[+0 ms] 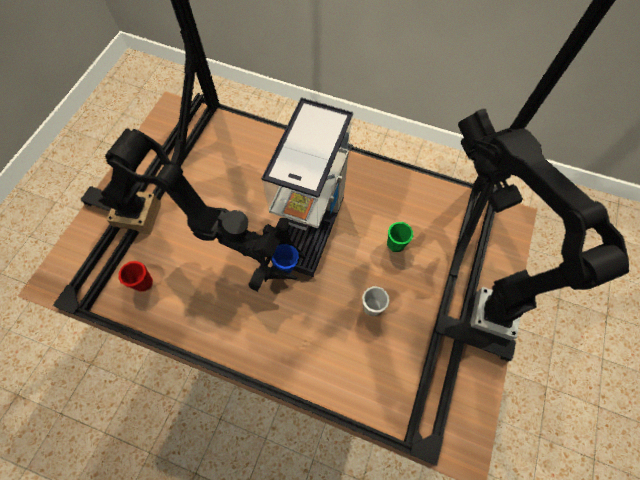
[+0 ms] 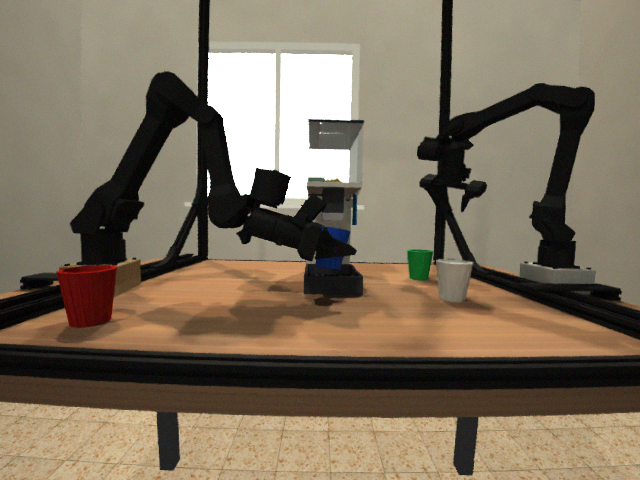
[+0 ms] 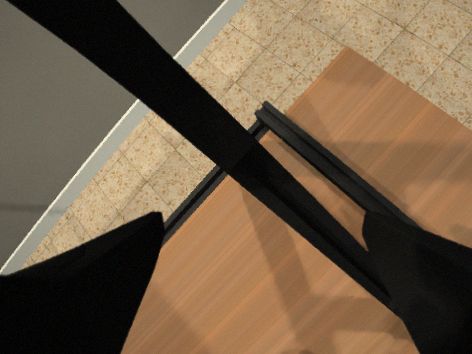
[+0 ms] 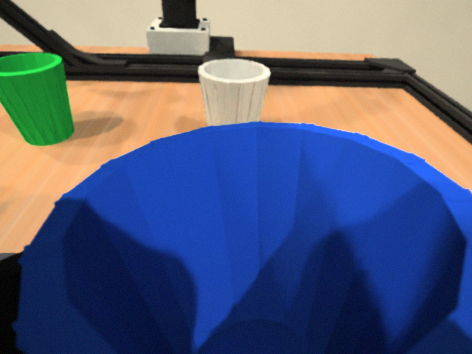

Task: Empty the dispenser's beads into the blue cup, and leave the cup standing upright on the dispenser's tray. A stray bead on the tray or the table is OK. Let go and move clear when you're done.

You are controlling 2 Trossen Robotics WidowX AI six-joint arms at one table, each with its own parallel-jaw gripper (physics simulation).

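Where they show: left gripper, between the fingertips: (image 2: 449,208) (image 3: 263,222); right gripper, between the fingertips: (image 1: 301,268) (image 2: 353,250) (image 4: 239,204); left arm's base, origin of its link: (image 1: 499,311) (image 2: 555,265) (image 4: 180,24); right arm's base, origin of its link: (image 1: 130,206) (image 2: 103,262).
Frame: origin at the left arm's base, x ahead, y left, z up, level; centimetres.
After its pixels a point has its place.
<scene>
The blue cup (image 1: 284,257) {x 54.4, y 5.3, z 2.3 cm} (image 2: 337,238) {x 52.6, y 9.9, z 6.1 cm} (image 4: 260,200) {x 50.9, y 7.3, z 5.5 cm} is held at the front left of the dispenser's dark slatted tray (image 1: 320,250) {x 47.0, y -1.4, z -2.0 cm} (image 2: 333,285) {x 52.7, y 5.2, z -3.7 cm}, leaning slightly; no beads show inside it. My right gripper (image 1: 287,254) (image 2: 336,249) is shut on the cup, its fingers around the sides. Whether the base touches the tray is unclear. The white dispenser (image 1: 310,147) {x 52.2, y -9.3, z 30.4 cm} (image 2: 360,187) {x 47.1, y 1.2, z 16.6 cm} stands behind the tray, with yellow-green beads (image 1: 298,204) {x 52.6, y -2.0, z 18.6 cm} (image 2: 332,180) {x 52.9, y -1.3, z 18.3 cm} in its upper part and a blue part (image 1: 334,197) {x 46.4, y -9.6, z 13.1 cm} (image 2: 354,208) {x 46.6, y -9.2, z 12.6 cm} on its right side. My left gripper (image 2: 450,198) {x 12.4, y -27.4, z 14.2 cm} (image 3: 263,222) {x 12.4, y -27.4, z 14.2 cm} is open and empty, high at the right.
A green cup (image 1: 399,236) {x 28.0, y -13.5, z -3.9 cm} (image 2: 419,264) {x 29.3, y -9.0, z -1.4 cm} (image 4: 40,102) {x 30.6, y -9.9, z -0.9 cm} and a white cup (image 1: 375,300) {x 29.1, y 6.2, z -4.3 cm} (image 2: 453,280) {x 30.6, y 10.4, z -1.3 cm} (image 4: 235,95) {x 32.5, y 7.8, z 0.7 cm} stand right of the tray. A red cup (image 1: 135,275) {x 90.3, y 21.1, z -3.4 cm} (image 2: 87,295) {x 86.7, y 24.1, z -1.2 cm} stands at the far left. Black rails (image 1: 232,379) {x 55.8, y 36.1, z -3.6 cm} (image 2: 320,370) {x 56.3, y 36.2, z -3.9 cm} frame the table, with posts behind.
</scene>
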